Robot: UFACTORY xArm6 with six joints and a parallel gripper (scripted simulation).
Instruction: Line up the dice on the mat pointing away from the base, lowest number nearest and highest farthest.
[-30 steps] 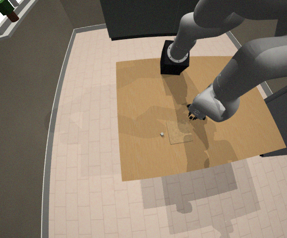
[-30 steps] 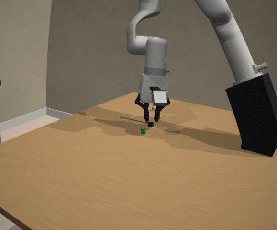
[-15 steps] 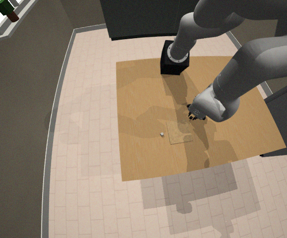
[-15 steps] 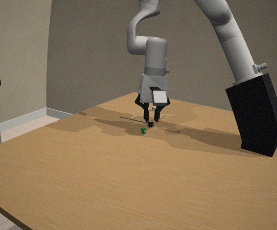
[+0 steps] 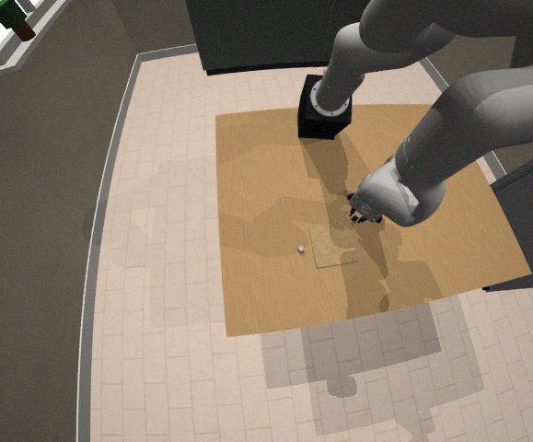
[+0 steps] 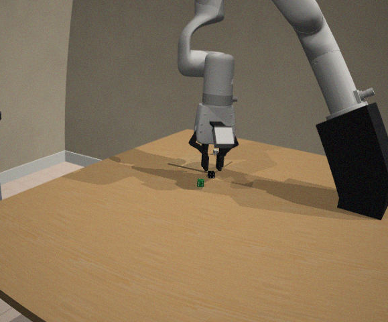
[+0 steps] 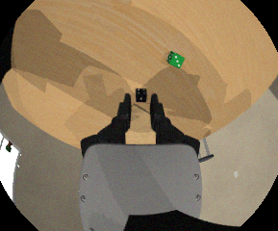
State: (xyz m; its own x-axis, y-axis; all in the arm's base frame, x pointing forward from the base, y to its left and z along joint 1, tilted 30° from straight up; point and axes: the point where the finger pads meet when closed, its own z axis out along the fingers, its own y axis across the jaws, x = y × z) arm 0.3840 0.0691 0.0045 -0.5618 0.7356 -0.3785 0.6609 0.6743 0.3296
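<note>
Now: the black die 30 mm below my hand. From my hand the other things lie so: white die (90 mm ahead, 200 mm to the right, 30 mm below); then thin tan mat (80 mm ahead, 90 mm to the right, 40 mm below); then green die (10 mm behind, 70 mm to the left, 30 mm below).
</note>
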